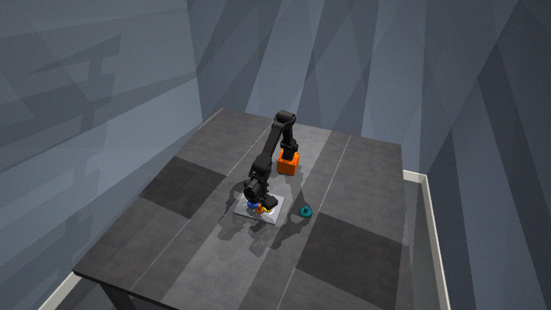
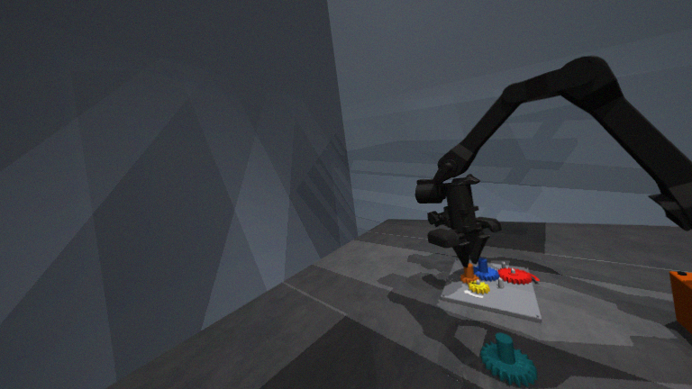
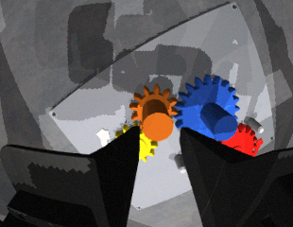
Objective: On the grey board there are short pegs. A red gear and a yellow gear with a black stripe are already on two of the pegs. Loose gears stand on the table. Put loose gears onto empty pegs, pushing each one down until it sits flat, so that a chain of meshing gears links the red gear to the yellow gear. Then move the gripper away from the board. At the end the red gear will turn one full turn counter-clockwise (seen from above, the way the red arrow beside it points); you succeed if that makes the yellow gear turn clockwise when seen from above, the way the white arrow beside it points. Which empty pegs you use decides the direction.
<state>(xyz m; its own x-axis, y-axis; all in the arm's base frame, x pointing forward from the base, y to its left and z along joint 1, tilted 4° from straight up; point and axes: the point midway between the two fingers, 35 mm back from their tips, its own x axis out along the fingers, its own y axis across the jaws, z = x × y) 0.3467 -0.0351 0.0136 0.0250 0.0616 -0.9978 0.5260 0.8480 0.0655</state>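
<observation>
Now: the orange gear 20 mm below my gripper tip. Also, from my gripper tip: yellow gear: 20 mm behind, 30 mm to the left, 30 mm below; blue gear: 20 mm behind, 40 mm to the right, 20 mm below; white arrow: 10 mm behind, 60 mm to the left, 40 mm below.
</observation>
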